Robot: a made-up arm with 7 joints.
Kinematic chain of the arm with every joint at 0, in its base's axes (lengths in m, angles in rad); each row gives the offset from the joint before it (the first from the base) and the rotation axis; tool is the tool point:
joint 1: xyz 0 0 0 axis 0 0.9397 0.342
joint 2: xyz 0 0 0 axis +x
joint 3: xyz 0 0 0 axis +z
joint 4: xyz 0.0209 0 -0.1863 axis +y
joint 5: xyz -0.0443 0 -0.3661 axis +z
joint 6: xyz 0 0 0 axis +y
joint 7: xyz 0 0 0 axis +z
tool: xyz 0 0 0
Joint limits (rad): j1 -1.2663..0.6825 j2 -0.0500..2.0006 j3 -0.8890..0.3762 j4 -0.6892..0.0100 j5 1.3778..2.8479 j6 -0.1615..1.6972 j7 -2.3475..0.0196
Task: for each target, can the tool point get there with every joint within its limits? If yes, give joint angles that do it. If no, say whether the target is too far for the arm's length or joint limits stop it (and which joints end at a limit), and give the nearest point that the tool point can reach.
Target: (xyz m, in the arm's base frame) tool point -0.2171 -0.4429 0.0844
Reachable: no: joint limits stop it (at a limit: joint 1, joint 2, joint 3, joint 4) | nearest point -0.1397 -0.1952 -0.4874 | short by 0.628 m
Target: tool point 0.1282 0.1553 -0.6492
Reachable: no: too far | nearest point 0.1049 0.1271 -0.5313 | short by 0.123 m
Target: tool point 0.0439 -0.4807 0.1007
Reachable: no: joint limits stop it (at a limit: joint 1, joint 2, joint 3, joint 4) | nearest point 0.4152 -0.3340 -0.1061 | short by 0.450 m
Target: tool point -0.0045 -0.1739 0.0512
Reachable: no: joint limits stop it (at a limit: joint 1, joint 2, joint 3, joint 4) | nearest point 0.4152 -0.3340 -0.1061 | short by 0.476 m
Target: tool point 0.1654 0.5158 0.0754
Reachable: yes | joints 0.4447 1.8013 0.1847 -0.6216 2.7057 0.5028 -0.2074
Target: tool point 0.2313 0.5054 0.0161
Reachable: yes | joints -0.8285 1.4092 -0.1713 -0.1743 2.6465 0.6086 -1.1213
